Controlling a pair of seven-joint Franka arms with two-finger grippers.
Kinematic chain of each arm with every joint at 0, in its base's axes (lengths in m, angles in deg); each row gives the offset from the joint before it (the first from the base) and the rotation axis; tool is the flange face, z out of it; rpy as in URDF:
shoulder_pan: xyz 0 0 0.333 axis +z
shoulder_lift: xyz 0 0 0 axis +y
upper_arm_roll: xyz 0 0 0.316 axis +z
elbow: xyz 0.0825 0 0 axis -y
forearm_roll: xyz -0.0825 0 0.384 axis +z
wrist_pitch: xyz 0 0 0 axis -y
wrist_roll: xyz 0.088 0 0 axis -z
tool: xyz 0 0 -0.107 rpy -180 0 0
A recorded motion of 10 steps. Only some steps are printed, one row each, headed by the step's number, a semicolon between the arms.
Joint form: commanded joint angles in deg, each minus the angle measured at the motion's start. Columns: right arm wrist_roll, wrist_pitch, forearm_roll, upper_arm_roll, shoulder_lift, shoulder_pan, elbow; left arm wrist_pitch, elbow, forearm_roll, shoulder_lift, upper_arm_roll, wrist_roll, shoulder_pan.
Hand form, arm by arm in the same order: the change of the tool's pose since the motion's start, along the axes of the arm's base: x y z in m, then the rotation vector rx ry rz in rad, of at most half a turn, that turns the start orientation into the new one. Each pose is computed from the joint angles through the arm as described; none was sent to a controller.
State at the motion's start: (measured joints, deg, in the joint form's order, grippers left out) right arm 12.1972 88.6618 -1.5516 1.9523 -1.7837 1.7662 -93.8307; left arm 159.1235 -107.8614 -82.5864 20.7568 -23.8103 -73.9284 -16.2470
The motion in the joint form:
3: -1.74 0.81 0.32 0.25 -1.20 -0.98 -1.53; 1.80 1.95 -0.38 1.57 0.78 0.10 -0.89
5: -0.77 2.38 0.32 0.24 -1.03 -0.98 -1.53; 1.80 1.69 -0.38 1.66 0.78 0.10 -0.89
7: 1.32 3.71 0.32 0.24 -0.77 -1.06 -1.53; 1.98 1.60 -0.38 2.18 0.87 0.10 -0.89
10: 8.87 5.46 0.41 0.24 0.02 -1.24 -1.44; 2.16 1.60 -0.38 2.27 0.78 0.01 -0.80
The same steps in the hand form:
3: -0.0050 -0.0063 -0.0001 0.0068 -0.0072 0.0177; 0.0091 -0.0012 -0.0019 0.0028 -0.0110 0.0303
5: -0.0012 -0.0062 0.0006 0.0073 -0.0321 0.0013; 0.0081 -0.0007 -0.0050 0.0061 -0.0060 0.0296
7: 0.0026 -0.0067 0.0001 0.0072 -0.0517 -0.0359; 0.0086 0.0005 -0.0115 0.0120 0.0025 0.0333
10: 0.0098 -0.0080 -0.0040 0.0075 -0.0732 -0.1702; 0.0089 0.0010 -0.0123 0.0129 0.0042 0.0368

